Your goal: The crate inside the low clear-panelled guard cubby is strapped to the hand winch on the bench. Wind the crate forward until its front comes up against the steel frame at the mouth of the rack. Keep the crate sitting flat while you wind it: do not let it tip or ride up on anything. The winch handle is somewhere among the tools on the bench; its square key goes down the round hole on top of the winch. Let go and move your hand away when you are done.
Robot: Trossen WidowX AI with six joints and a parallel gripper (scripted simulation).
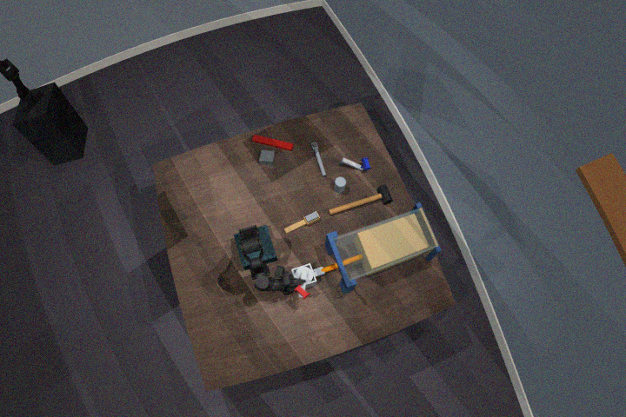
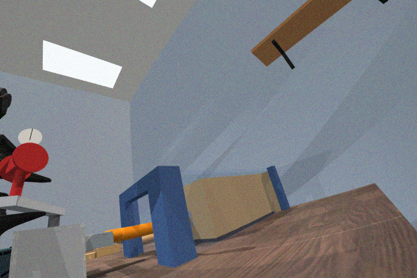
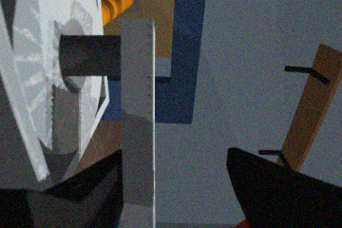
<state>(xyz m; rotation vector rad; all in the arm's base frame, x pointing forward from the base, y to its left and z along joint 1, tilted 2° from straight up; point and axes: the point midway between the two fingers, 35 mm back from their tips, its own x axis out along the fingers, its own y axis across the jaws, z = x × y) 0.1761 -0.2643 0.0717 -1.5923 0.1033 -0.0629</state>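
My gripper tip is 20 mm past the red-knobbed winch handle, 10 mm to the left of it and 10 mm above it. The rest, counted from my gripper tip: blue steel frame (160 mm ahead, 70 mm to the left, 30 mm below); then red knob (20 mm behind, 50 mm to the right, 20 mm above); then grey winch (10 mm behind, 40 mm to the left, 100 mm below).
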